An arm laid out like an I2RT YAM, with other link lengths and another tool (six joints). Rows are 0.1 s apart.
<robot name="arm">
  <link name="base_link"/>
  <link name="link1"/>
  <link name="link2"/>
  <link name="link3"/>
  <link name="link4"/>
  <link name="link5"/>
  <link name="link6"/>
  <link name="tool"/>
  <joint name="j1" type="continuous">
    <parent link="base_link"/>
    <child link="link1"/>
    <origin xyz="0 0 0.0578" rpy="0 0 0"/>
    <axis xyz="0 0 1"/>
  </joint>
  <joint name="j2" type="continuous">
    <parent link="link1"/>
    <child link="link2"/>
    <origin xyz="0.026 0.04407 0.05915" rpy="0 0 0"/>
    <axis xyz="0 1 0"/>
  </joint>
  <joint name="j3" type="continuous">
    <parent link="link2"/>
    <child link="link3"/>
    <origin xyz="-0.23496 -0.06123 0" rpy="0 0 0"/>
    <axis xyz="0 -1 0"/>
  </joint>
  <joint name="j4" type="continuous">
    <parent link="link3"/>
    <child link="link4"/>
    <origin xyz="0.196 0.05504 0.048" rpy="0 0 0"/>
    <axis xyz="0 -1 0"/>
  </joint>
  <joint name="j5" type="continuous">
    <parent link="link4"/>
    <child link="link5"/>
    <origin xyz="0.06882 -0.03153 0.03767" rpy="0 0 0"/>
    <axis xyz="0 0 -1"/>
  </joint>
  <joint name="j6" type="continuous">
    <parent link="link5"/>
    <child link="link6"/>
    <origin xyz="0.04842 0 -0.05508" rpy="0 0 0"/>
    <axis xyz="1 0 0"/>
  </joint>
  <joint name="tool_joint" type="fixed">
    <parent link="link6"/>
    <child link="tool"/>
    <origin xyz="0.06 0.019 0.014" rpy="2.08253 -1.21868 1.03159"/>
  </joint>
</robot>
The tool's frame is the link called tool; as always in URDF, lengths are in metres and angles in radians. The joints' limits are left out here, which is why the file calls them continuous.
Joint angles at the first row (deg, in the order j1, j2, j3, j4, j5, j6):
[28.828, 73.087, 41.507, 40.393, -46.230, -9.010]
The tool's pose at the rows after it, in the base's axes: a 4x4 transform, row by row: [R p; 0 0 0 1], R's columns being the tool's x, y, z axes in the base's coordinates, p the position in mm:
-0.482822, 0.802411, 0.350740, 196.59; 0.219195, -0.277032, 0.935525, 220.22; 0.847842, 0.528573, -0.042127, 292.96; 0, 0, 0, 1
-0.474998, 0.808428, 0.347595, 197.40; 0.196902, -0.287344, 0.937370, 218.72; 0.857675, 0.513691, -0.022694, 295.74; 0, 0, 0, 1
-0.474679, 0.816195, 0.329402, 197.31; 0.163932, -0.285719, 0.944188, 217.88; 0.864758, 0.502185, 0.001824, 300.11; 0, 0, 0, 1
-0.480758, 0.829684, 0.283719, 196.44; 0.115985, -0.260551, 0.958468, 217.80; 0.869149, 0.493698, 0.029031, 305.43; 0, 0, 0, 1
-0.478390, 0.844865, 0.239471, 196.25; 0.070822, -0.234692, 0.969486, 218.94; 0.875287, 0.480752, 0.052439, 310.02; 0, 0, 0, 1
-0.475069, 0.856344, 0.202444, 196.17; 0.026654, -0.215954, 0.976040, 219.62; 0.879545, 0.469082, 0.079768, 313.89; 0, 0, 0, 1
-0.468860, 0.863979, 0.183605, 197.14; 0.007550, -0.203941, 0.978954, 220.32; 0.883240, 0.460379, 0.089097, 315.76; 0, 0, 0, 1
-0.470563, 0.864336, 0.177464, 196.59; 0.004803, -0.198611, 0.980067, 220.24; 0.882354, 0.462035, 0.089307, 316.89; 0, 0, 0, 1
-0.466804, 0.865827, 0.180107, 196.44; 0.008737, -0.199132, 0.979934, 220.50; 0.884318, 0.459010, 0.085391, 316.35; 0, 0, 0, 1
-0.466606, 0.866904, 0.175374, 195.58; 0.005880, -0.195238, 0.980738, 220.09; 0.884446, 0.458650, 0.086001, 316.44; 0, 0, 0, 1
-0.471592, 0.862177, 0.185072, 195.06; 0.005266, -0.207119, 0.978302, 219.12; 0.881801, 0.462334, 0.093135, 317.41; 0, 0, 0, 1
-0.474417, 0.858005, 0.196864, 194.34; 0.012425, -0.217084, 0.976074, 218.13; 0.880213, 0.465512, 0.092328, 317.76; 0, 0, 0, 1
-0.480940, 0.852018, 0.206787, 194.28; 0.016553, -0.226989, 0.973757, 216.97; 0.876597, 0.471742, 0.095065, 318.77; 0, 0, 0, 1
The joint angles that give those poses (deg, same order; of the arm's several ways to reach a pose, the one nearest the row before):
[28.746, 73.058, 41.178, 40.841, -45.758, -8.177]
[28.406, 73.286, 40.721, 43.314, -46.007, -5.925]
[28.113, 73.831, 40.608, 46.369, -47.061, -3.350]
[27.740, 75.157, 40.952, 50.594, -49.706, 0.003]
[27.676, 76.828, 41.475, 54.875, -51.812, 3.643]
[27.667, 78.551, 41.621, 59.993, -53.275, 7.494]
[27.630, 79.606, 42.054, 62.118, -54.046, 9.464]
[27.610, 79.551, 42.284, 62.068, -54.406, 9.640]
[27.696, 79.368, 42.251, 61.426, -54.228, 9.404]
[27.666, 79.284, 42.103, 61.724, -54.492, 9.687]
[27.638, 78.862, 41.776, 61.961, -53.905, 9.535]
[27.599, 78.103, 41.545, 60.982, -53.364, 8.813]
[27.439, 77.611, 41.478, 60.550, -52.999, 8.282]

